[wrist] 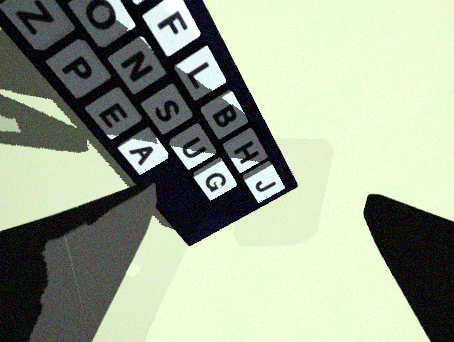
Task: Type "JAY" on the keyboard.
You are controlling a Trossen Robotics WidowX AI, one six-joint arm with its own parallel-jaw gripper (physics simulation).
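Places are measured from the arm's base along level axes (x ahead, y left, z up), in metres.
Where they show: gripper, fingertip midpoint: (258, 197).
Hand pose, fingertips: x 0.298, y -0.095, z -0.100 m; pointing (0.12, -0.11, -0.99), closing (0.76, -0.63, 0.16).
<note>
Things, the pixels of their top centre, and the offset from my fingertips. "pt": a spot on its surface instead. Level surfaces: height alone.
- black keyboard at a spot on its surface: (187, 220) pt dx -0.039, dy +0.002, dz -0.020 m
- white J key at its top centre: (264, 184) dx +0.004, dy -0.005, dz -0.015 m
- among them G at a spot on its surface: (215, 181) pt dx -0.013, dy +0.012, dz -0.015 m
- H at a spot on its surface: (246, 149) pt dx +0.008, dy +0.015, dz -0.015 m
- U at a spot on its surface: (193, 148) pt dx -0.010, dy +0.031, dz -0.015 m
- E at its top centre: (112, 114) dx -0.025, dy +0.062, dz -0.015 m
- F at a spot on its surface: (171, 26) pt dx +0.015, dy +0.071, dz -0.015 m
- pale table top at its surface level: dz -0.031 m
The black keyboard (187, 220) runs from the upper left to its end near the middle of the wrist view. The white J key (264, 184) is at the corner of that end. The A key (143, 154) is at the end of the left row, just above the left fingertip. The Y key does not show. My gripper (258, 197) is open and empty. Its left fingertip overlaps the keyboard's left edge below the A key in this view; its right finger is to the right of the keyboard. Height above the keys cannot be told.
Other keys show, among them G (215, 181), H (246, 149), U (193, 148), E (113, 114) and F (171, 26). The pale table top (350, 90) lies around the keyboard. Dark shadows fall at the left and over many keys.
</note>
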